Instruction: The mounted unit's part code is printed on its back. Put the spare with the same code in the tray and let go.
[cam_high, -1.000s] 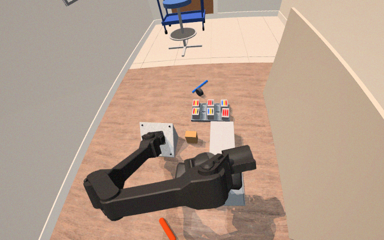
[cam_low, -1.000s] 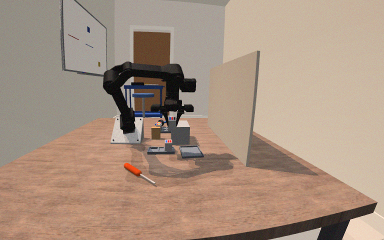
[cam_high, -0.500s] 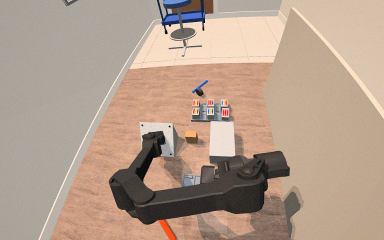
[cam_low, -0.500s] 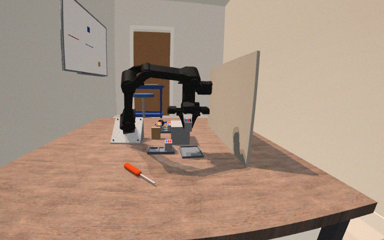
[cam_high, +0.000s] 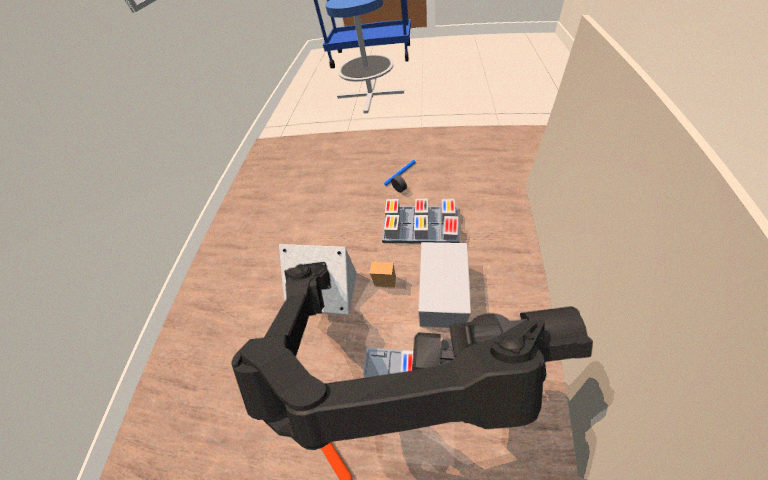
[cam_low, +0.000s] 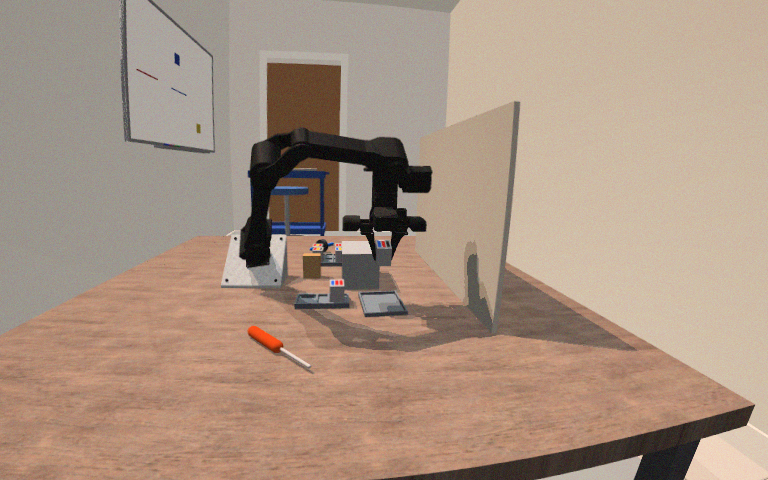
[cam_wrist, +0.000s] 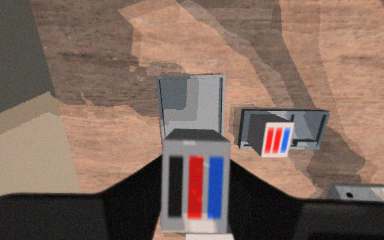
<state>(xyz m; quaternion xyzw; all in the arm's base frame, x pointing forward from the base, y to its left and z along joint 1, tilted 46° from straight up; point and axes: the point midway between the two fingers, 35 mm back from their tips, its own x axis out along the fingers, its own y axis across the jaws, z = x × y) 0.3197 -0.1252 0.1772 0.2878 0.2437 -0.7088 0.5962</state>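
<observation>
My gripper tip is now 11 cm above the grey tray. Round my gripper tip: brown block: 16 cm behind, 23 cm to the left, 8 cm below; then grey rack: 14 cm behind, 3 cm to the left, 10 cm below; then mounted unit: 2 cm behind, 19 cm to the left, 6 cm below.
</observation>
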